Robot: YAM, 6 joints.
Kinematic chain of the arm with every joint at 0, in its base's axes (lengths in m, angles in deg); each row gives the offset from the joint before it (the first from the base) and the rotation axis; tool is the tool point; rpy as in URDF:
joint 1: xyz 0 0 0.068 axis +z
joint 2: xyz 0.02 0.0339 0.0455 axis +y
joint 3: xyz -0.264 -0.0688 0 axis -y
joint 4: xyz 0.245 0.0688 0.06 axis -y
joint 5: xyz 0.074 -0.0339 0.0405 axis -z
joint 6: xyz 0.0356 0 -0.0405 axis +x
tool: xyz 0 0 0 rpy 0 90 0
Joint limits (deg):
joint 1: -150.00..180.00
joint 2: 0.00..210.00
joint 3: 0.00..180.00
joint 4: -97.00..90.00
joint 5: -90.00..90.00
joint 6: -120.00..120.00
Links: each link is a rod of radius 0.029 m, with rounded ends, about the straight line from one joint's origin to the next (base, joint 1, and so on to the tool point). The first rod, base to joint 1, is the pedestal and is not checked.
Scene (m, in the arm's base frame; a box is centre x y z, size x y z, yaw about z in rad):
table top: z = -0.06
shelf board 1: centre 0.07 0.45 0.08 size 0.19 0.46 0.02 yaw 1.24
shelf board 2: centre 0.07 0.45 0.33 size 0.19 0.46 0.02 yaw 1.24
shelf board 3: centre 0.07 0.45 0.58 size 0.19 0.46 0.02 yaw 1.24
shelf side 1: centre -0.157 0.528 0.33 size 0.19 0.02 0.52 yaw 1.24
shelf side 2: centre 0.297 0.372 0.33 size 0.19 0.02 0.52 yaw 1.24
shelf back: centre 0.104 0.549 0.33 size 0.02 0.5 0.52 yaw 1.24
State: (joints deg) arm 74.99 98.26 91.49 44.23 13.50 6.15
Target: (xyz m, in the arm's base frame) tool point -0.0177 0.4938 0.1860
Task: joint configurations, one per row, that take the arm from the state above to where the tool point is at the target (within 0.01 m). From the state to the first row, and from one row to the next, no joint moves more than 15 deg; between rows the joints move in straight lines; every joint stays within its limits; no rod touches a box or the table.
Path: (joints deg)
1: 76.05 86.42 81.10 44.57 14.05 6.15
2: 77.12 74.58 70.71 44.91 14.60 6.15
3: 78.18 62.73 60.32 45.25 15.15 6.15
4: 92.00 76.50 49.15 39.54 13.86 6.15
5: 105.82 90.26 37.98 33.83 12.57 6.15
6: 101.52 101.81 51.84 35.58 12.37 6.15
7: 97.21 113.35 65.69 37.32 12.18 6.15
8: 92.91 124.89 79.55 39.07 11.98 6.15

